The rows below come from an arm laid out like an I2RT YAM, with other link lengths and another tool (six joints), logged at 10 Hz.
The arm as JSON. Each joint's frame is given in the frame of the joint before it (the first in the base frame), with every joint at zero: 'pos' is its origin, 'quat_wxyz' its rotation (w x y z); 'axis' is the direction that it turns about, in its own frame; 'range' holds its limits. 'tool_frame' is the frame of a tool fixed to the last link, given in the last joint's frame.
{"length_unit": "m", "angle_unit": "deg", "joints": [
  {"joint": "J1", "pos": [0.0, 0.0, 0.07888], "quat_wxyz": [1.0, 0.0, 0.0, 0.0], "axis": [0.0, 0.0, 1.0], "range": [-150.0, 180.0]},
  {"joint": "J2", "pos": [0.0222, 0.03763, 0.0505], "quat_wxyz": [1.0, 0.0, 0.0, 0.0], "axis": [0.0, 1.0, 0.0], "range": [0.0, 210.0]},
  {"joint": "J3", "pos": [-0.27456, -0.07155, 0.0], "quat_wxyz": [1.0, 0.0, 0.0, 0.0], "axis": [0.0, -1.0, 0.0], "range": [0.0, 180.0]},
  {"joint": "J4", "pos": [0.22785, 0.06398, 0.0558], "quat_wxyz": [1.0, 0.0, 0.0, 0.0], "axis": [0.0, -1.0, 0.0], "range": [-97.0, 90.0]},
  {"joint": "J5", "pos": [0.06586, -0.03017, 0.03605], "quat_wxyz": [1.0, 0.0, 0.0, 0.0], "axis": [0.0, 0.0, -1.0], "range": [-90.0, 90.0]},
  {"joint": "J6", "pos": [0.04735, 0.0, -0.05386], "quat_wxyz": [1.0, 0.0, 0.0, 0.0], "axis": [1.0, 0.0, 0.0], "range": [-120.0, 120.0]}
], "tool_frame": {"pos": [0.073, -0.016, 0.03], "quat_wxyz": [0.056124, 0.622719, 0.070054, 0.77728]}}
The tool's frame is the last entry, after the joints.
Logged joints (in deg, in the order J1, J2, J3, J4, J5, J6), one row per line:
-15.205, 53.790, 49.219, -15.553, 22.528, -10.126
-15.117, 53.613, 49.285, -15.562, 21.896, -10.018
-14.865, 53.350, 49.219, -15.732, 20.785, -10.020
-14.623, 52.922, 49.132, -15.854, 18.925, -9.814
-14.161, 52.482, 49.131, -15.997, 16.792, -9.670
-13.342, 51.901, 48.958, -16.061, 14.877, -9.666
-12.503, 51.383, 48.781, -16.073, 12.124, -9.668
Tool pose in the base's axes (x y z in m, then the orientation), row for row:
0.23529, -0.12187, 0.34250, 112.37, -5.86, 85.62
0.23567, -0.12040, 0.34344, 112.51, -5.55, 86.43
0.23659, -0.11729, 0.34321, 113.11, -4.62, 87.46
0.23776, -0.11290, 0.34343, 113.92, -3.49, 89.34
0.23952, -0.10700, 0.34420, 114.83, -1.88, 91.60
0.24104, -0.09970, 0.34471, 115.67, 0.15, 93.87
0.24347, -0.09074, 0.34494, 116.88, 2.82, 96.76
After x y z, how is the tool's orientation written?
As a rotation vector, in degrees.
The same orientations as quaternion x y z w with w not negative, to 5 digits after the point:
0.75005, -0.03911, 0.57150, 0.33057
0.74921, -0.03696, 0.57554, 0.32570
0.74994, -0.03063, 0.57987, 0.31686
0.74986, -0.02297, 0.58807, 0.30224
0.74930, -0.01227, 0.59772, 0.28484
0.74818, 0.00097, 0.60717, 0.26752
0.74689, 0.01802, 0.61832, 0.24395

